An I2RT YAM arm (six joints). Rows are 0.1 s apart.
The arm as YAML. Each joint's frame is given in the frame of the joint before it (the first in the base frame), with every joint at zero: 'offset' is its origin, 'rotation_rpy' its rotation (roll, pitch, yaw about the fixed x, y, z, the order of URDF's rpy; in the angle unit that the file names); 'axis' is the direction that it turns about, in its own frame. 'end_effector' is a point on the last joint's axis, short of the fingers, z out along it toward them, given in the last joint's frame.
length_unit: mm
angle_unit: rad
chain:
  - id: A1
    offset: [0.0, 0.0, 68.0]
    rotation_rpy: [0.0, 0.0, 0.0]
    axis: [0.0, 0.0, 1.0]
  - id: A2
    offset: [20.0, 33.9, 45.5]
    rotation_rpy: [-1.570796, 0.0, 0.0]
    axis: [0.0, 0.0, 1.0]
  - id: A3
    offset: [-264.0, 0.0, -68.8]
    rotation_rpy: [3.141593, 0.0, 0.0]
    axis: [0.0, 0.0, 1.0]
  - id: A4
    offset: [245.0, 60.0, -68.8]
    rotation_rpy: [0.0, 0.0, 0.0]
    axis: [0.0, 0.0, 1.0]
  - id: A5
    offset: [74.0, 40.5, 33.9]
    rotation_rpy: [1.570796, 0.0, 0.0]
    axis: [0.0, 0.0, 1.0]
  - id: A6
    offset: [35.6, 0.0, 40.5]
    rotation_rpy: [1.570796, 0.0, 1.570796]
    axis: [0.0, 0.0, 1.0]
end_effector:
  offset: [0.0, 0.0, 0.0]
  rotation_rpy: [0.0, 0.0, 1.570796]
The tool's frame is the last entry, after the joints.
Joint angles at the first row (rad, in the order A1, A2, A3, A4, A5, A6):
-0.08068, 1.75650, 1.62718, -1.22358, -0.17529, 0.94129
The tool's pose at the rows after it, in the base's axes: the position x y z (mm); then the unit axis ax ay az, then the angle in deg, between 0 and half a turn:
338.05 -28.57 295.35 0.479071 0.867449 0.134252 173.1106
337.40 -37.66 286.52 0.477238 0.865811 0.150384 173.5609
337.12 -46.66 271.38 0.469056 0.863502 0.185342 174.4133
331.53 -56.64 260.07 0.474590 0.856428 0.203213 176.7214
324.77 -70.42 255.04 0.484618 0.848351 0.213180 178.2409
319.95 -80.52 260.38 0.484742 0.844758 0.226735 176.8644
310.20 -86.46 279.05 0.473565 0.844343 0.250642 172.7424
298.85 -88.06 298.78 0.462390 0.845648 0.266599 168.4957
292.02 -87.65 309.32 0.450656 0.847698 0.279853 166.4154
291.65 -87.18 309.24 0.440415 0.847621 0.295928 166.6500
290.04 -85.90 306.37 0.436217 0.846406 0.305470 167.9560
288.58 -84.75 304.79 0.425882 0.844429 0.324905 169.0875
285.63 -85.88 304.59 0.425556 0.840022 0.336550 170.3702
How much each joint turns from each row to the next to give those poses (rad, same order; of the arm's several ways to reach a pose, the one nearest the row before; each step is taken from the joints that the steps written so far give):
-0.02441, -0.01488, -0.01452, 0.00040, -0.02403, -0.01525
-0.03089, -0.00192, -0.03854, 0.03586, -0.03967, -0.02822
-0.03434, 0.00001, -0.06332, 0.06562, -0.07973, -0.03739
-0.03739, 0.00000, -0.04425, 0.00800, -0.05341, -0.02137
-0.04807, -0.00077, -0.02022, -0.01450, -0.03319, -0.02594
-0.03585, -0.01716, -0.00150, 0.00265, -0.02555, -0.02593
-0.03015, -0.05836, -0.00001, 0.01223, -0.03777, -0.02939
-0.01869, -0.06447, 0.00004, 0.00874, -0.02251, -0.01870
-0.00876, -0.03511, -0.00003, 0.00115, -0.02479, -0.01829
-0.00270, -0.00112, -0.00379, 0.00151, -0.03701, -0.01491
-0.00036, 0.00000, -0.01033, -0.01102, -0.02518, -0.00875
-0.00267, -0.00002, -0.00764, -0.00992, -0.04692, -0.01755
-0.00994, 0.00001, -0.00035, -0.02407, -0.03052, -0.00956

